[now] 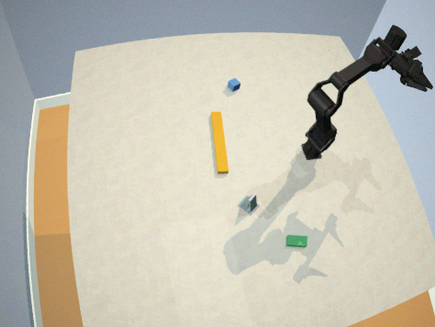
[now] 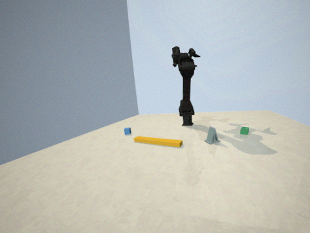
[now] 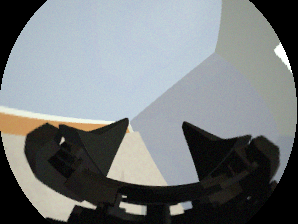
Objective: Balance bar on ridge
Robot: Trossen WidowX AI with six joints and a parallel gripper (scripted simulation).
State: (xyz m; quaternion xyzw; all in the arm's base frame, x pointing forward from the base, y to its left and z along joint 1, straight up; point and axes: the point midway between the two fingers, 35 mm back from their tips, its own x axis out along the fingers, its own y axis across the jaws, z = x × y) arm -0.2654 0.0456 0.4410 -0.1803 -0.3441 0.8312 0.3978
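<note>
Now: gripper tip 61 cm short of the yellow bar, 43 cm above it and 15 cm to the left of it. Round my gripper tip: blue cube 50 cm ahead, 42 cm below, 38 cm to the right; then green block 44 cm ahead, 43 cm below, 24 cm to the left.
</note>
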